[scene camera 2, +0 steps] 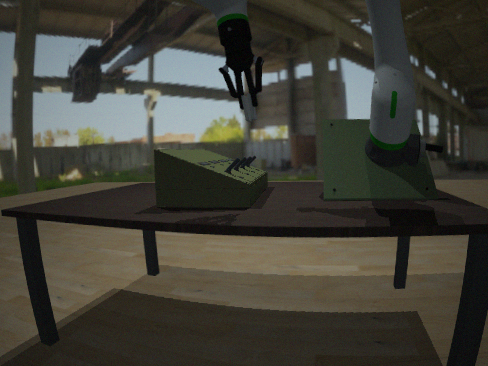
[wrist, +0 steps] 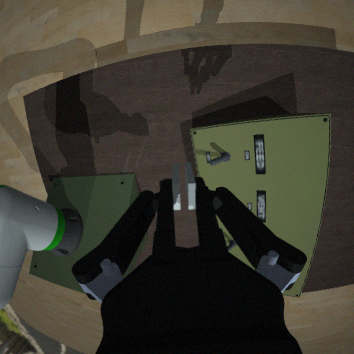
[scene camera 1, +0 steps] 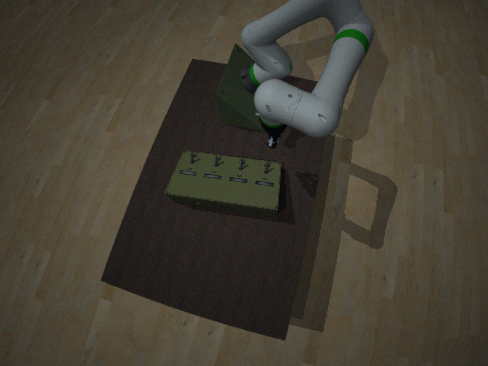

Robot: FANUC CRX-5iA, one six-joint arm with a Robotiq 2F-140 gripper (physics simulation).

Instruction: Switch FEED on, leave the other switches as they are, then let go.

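Seen in the pictures: gripper, fingertip midpoint: [scene camera 2: 251, 120] [wrist: 181, 171]; arm's base, link origin: [scene camera 2: 386, 150] [wrist: 64, 231] [scene camera 1: 250, 80].
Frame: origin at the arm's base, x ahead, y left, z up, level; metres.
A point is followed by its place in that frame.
A green sloped switch box [scene camera 1: 222, 192] @(x 0.622, y 0.119, z 0.002 m) [scene camera 2: 200, 190] @(x 0.483, y 0.338, z -0.095 m) [wrist: 295, 175] @(x 0.580, y 0.244, z -0.003 m) stands on the table, with a row of small levers and dark labels. The FEED label [wrist: 259, 154] @(x 0.506, y 0.272, z -0.027 m) is readable in the wrist view, with the FEED lever [wrist: 220, 158] @(x 0.429, y 0.256, z -0.030 m) beside it; in scene camera 1 this lever [scene camera 1: 267, 167] @(x 0.427, y 0.257, z -0.029 m) is the rightmost. I cannot tell clearly whether it is on. The VENT label [wrist: 261, 205] @(x 0.535, y 0.159, z -0.027 m) comes after FEED; my gripper partly hides its lever. My gripper [scene camera 1: 271, 143] @(x 0.365, y 0.259, z 0.086 m) [scene camera 2: 249, 113] @(x 0.365, y 0.259, z 0.086 m) [wrist: 181, 171] @(x 0.365, y 0.259, z 0.086 m) is shut, with a narrow empty gap between the fingertips. It hangs above the levers' side of the box, apart from the levers.
A larger green slanted panel [scene camera 1: 230, 107] @(x 0.218, y -0.018, z 0.024 m) [scene camera 2: 347, 160] @(x 0.130, y 0.051, z -0.031 m) [wrist: 107, 200] @(x 0.130, y 0.094, z -0.074 m) stands at the back of the dark table [scene camera 1: 200, 270] @(x 0.974, y 0.144, z -0.141 m) [scene camera 2: 125, 197] @(x 0.868, y 0.227, z -0.141 m) [wrist: 150, 90] @(x 0.243, y 0.401, z -0.141 m). A grey arm part with a green ring and dark end [scene camera 1: 248, 77] @(x 0.041, y 0.007, z 0.064 m) [scene camera 2: 392, 150] @(x -0.014, y 0.082, z 0.000 m) [wrist: 70, 231] @(x 0.059, y 0.036, z 0.026 m) is close to that panel.
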